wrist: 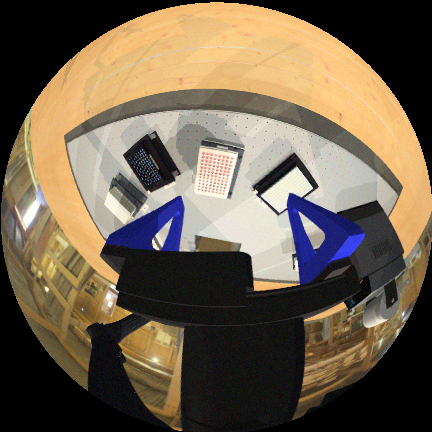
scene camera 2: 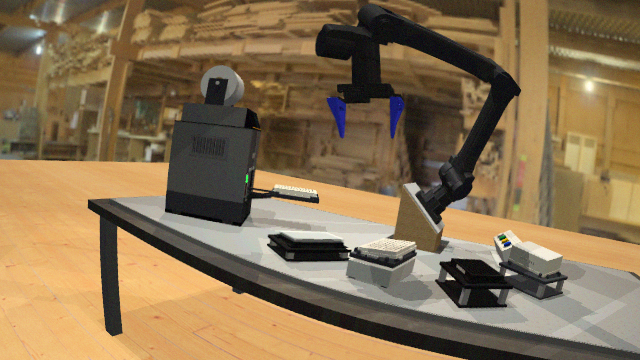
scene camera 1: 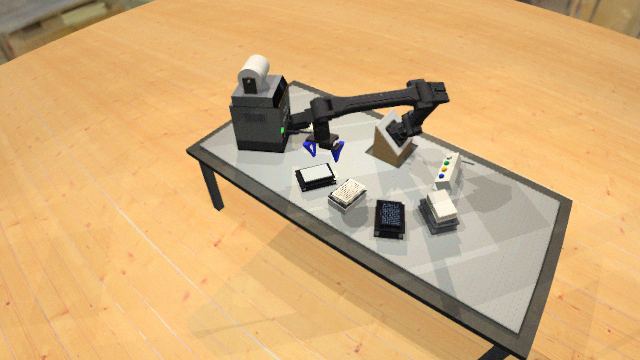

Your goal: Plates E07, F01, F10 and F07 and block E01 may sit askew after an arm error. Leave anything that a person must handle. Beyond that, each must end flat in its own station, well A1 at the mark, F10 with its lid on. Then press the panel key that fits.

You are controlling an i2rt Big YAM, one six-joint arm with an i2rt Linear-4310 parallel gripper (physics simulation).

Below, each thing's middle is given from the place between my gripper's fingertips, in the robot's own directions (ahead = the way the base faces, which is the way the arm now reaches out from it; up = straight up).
Scene:
The white well plate with pink wells [scene camera 2: 393, 249] is 8 cm behind my hand, 6 cm to the left of it and 21 cm below it. Also, from my hand: black plate [scene camera 2: 473, 269]: 8 cm behind, 27 cm to the left, 23 cm below.

